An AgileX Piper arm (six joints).
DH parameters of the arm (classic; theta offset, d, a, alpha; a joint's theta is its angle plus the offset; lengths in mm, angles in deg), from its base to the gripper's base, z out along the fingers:
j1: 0 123 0 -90
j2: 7.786 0 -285.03 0
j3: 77.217 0 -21.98 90
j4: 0 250.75 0 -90
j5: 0 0 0 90
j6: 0 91 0 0
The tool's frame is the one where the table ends.
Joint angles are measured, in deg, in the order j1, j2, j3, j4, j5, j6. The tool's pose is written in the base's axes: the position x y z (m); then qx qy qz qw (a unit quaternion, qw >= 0). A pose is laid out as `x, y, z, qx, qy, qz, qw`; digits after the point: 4 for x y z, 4 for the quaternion.
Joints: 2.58 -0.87 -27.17 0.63 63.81 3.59
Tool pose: -0.0066, 0.0006, 0.2659, 0.0073, 0.8693, 0.0321, 0.4931
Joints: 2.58 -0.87 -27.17 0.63 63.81 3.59
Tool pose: -0.0066, 0.0006, 0.2659, 0.0073, 0.8693, 0.0321, 0.4931
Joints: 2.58 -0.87 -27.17 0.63 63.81 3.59
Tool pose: -0.0066, 0.0006, 0.2659, 0.0073, 0.8693, 0.0321, 0.4931
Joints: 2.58 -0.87 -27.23 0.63 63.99 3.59
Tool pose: -0.0068, 0.0006, 0.2659, 0.0073, 0.8699, 0.0320, 0.4922
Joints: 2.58 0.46 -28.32 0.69 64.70 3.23
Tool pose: -0.0061, 0.0007, 0.2704, 0.0046, 0.8739, 0.0306, 0.4851
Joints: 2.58 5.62 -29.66 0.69 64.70 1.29
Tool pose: 0.0052, 0.0012, 0.2770, -0.0102, 0.8896, 0.0214, 0.4561
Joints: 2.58 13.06 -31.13 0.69 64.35 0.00
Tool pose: 0.0240, 0.0021, 0.2829, -0.0204, 0.9107, 0.0153, 0.4122
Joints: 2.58 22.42 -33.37 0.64 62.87 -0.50
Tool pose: 0.0508, 0.0032, 0.2900, -0.0245, 0.9298, 0.0122, 0.3670
